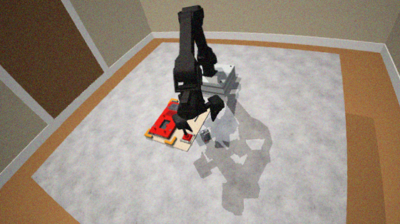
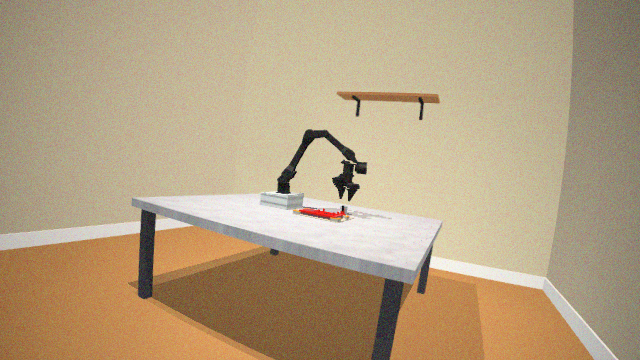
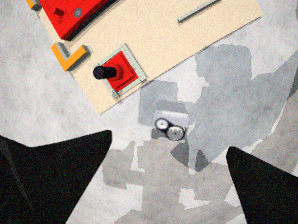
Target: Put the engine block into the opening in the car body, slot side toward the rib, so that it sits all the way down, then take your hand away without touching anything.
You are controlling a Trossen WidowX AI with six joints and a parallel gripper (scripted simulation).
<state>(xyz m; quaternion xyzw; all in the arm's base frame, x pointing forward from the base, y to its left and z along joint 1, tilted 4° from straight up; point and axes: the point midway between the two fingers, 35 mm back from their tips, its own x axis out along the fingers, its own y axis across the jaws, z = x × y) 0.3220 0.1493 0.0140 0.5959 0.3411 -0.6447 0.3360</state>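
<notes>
My gripper tip is now 10 mm past the grey engine block and 60 mm above it. Also, from my gripper tip: tan base plate (20 mm behind, 180 mm to the right, 70 mm below).
</notes>
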